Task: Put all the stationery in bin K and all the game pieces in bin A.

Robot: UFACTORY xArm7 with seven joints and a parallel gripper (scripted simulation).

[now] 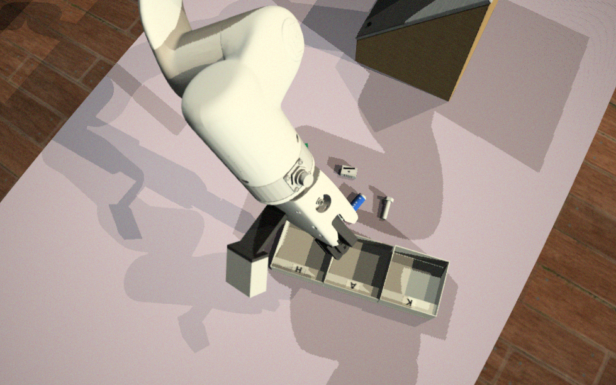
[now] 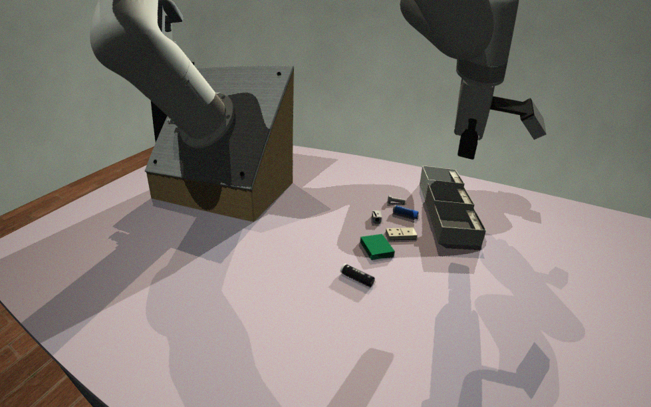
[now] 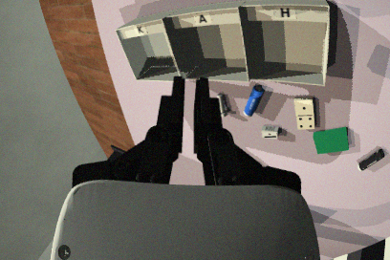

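Right now the three-part bin row is 13 cm below my hand, 4 cm to the left of it and 1 cm behind it. The rest, counted from my hand: domino 15 cm below, 10 cm behind, 8 cm to the right; blue battery 14 cm below, 10 cm behind, 1 cm to the right; bolt 15 cm below, 12 cm behind, 4 cm to the left.
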